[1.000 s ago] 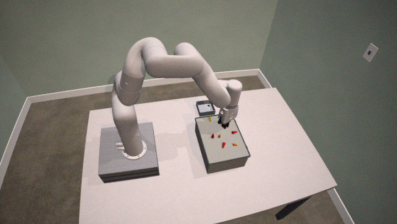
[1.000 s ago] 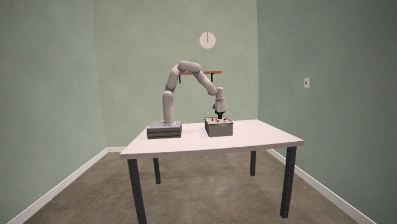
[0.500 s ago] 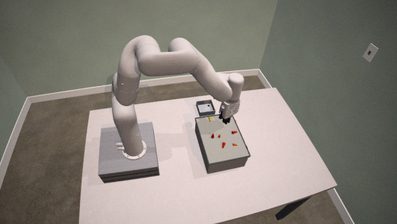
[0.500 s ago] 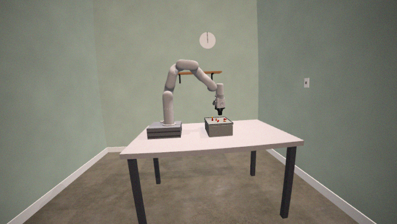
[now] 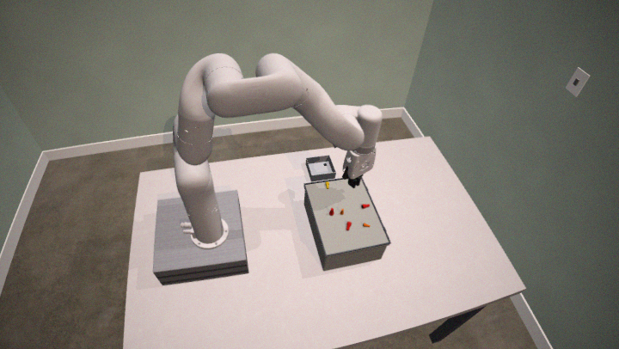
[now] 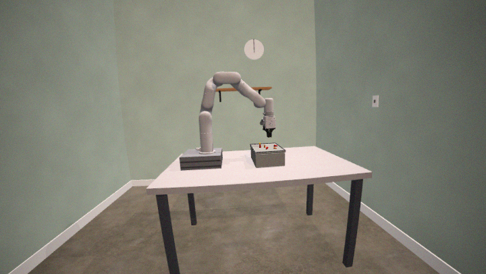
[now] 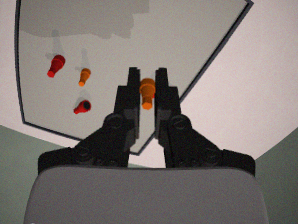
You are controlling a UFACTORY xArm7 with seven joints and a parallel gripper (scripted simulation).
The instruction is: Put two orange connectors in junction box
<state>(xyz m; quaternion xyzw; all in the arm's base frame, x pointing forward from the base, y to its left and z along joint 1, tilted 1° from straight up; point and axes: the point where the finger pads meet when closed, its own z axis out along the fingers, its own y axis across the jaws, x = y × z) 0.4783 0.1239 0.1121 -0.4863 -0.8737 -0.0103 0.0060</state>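
Now: the junction box 80 mm behind my hand, 230 mm to the left of it and 200 mm below it. Round my hand: yellow connector: 80 mm behind, 50 mm to the left, 80 mm below; then grey tool case: 30 mm behind, 70 mm to the right, 120 mm below.
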